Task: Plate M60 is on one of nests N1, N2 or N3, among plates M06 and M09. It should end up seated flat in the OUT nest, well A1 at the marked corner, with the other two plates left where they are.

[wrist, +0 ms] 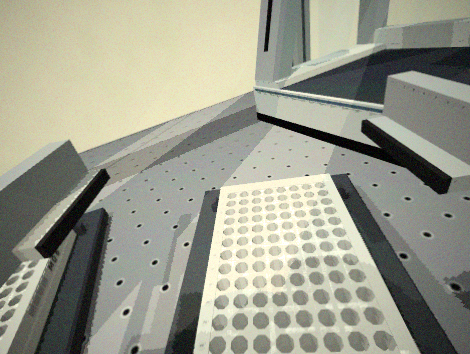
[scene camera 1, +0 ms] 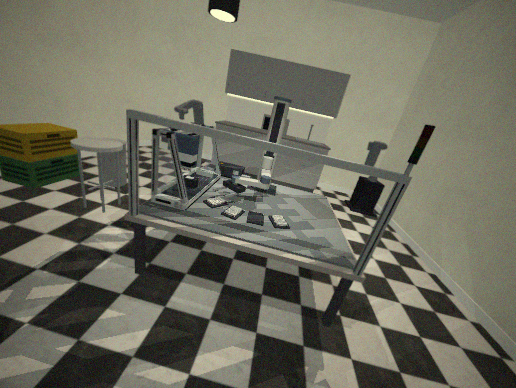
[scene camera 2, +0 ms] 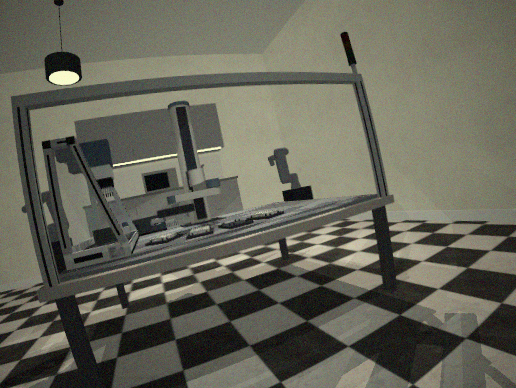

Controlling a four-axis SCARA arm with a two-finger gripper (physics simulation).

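Pixels of known places: gripper, fingertip midpoint: (wrist: 226, 132) (scene camera 1: 219, 193) (scene camera 2: 163, 220); arm's base, link origin: (scene camera 1: 261, 188) (scene camera 2: 201, 223).
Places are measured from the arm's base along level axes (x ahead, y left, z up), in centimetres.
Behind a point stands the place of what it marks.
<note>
Plate M60 (wrist: 287, 250) @[z 3.5, x 62.0, y -30.4 cm] (scene camera 1: 216, 201) @[z 3.7, x 64.1, y -29.7 cm] (scene camera 2: 164, 237) @[z 3.6, x 68.9, y -30.5 cm], white with round wells, lies in a dark nest (wrist: 380, 240) @[z 2.5, x 59.7, y -35.4 cm]; its label is out of view. My gripper (wrist: 226, 132) @[z 10.8, x 63.3, y -28.9 cm] (scene camera 1: 234, 187) is open and empty above it, one finger to each side, not touching it. The left finger hangs over the edge of the neighbouring nest, whose white plate (wrist: 17, 305) @[z 3.8, x 68.5, y -16.8 cm] (scene camera 1: 233, 212) @[z 3.4, x 73.9, y -13.4 cm] (scene camera 2: 200, 230) @[z 3.7, x 77.2, y -14.8 cm] shows in part. Another white plate (scene camera 1: 279, 221) @[z 3.9, x 70.7, y 21.0 cm] (scene camera 2: 267, 215) @[z 2.6, x 74.8, y 19.2 cm] lies farther right. I cannot tell which is M06 or M09. A dark empty nest (scene camera 1: 255, 218) @[z 2.5, x 72.7, y 3.3 cm] (scene camera 2: 236, 223) @[z 2.5, x 74.1, y 3.1 cm] sits between them; its marking is unreadable.
A framed enclosure (wrist: 320, 117) @[z 4.0, x 72.8, y -45.0 cm] (scene camera 1: 170, 201) @[z 5.5, x 85.0, y -56.1 cm] (scene camera 2: 100, 255) @[z 4.0, x 85.0, y -56.8 cm] stands beyond plate M60. The perforated table top (wrist: 155, 240) @[z 1.3, x 70.9, y -24.4 cm] carries the nests. A rail frame (scene camera 1: 270, 145) @[z 60.9, x 104.4, y 3.4 cm] (scene camera 2: 200, 82) @[z 58.8, x 104.4, y -8.8 cm] surrounds the table. The arm's column (scene camera 1: 278, 120) @[z 70.3, x 7.8, y 0.8 cm] (scene camera 2: 185, 135) @[z 63.6, x 7.7, y -0.2 cm] stands behind the nests.
</note>
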